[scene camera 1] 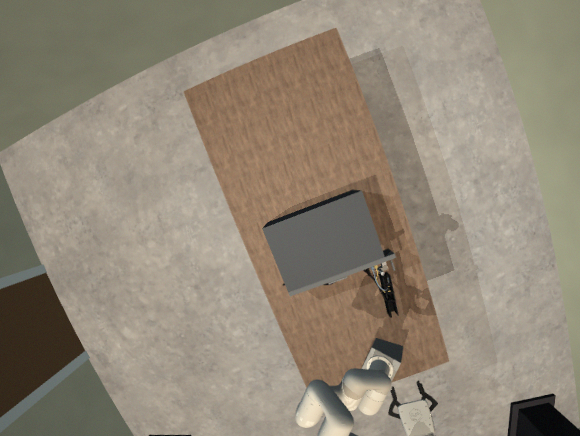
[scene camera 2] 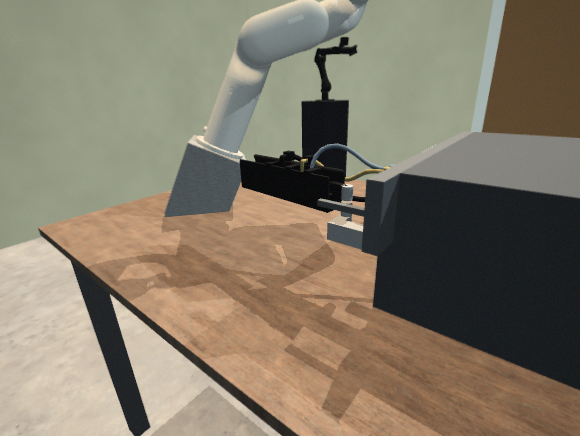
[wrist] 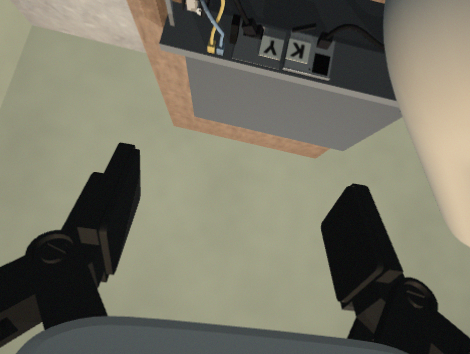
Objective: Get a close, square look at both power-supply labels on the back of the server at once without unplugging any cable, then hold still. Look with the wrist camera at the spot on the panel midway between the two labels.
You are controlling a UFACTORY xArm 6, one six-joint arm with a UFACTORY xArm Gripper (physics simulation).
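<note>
The grey server lies on the wooden table. In the wrist view its back panel shows at the top, seen steeply from above. The Y label and the K label sit side by side there, small, upside down and foreshortened, above the picture's middle. Black power cords run to plugs near both labels. My gripper is open and empty, well back from the panel and beyond the table's end in scene camera 1; it does not show in scene camera 2.
A black cable arm with blue and yellow cables stands out from the panel's side. The white arm link covers the wrist view's right edge. A black pedestal stands beyond the table.
</note>
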